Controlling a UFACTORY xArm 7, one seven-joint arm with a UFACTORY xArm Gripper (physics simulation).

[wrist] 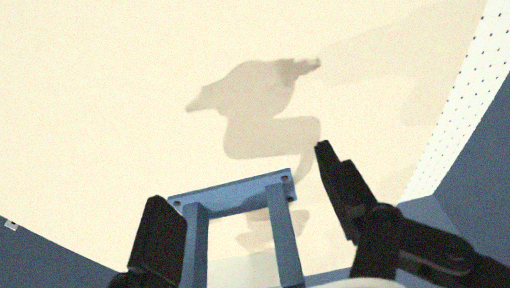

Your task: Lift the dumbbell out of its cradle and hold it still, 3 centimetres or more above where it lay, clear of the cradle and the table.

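Places are measured from the arm's base along level axes (x ahead, y left, z up), in millimetres.
Pixels of known places: gripper, fingertip midpoint: (242, 186).
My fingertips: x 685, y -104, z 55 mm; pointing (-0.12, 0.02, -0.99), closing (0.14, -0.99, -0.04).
Observation:
Behind a point stands the place of what it marks.
My gripper (242, 186) @[x 686, y -104, z 55 mm] is open, with nothing between its two black fingers, one at the lower left and one at the right. A blue frame (230, 195) @[x 448, y -39, z -97 mm] shows low in the view between the fingers: a flat end plate with small holes and two parallel bars that run down out of the picture. It may be the cradle; I cannot tell for certain. The fingers stand apart on either side of it, and the frames do not show how high they are above it. The dumbbell does not show in this view.
A pale cream table top (100, 100) @[x 677, y 60, z -105 mm] fills most of the view, with the arm's shadow across its middle. A white panel with dark holes (460, 115) runs along the right side. Dark blue surfaces lie at the lower left and right. A small white plate (11, 225) is at the left edge.

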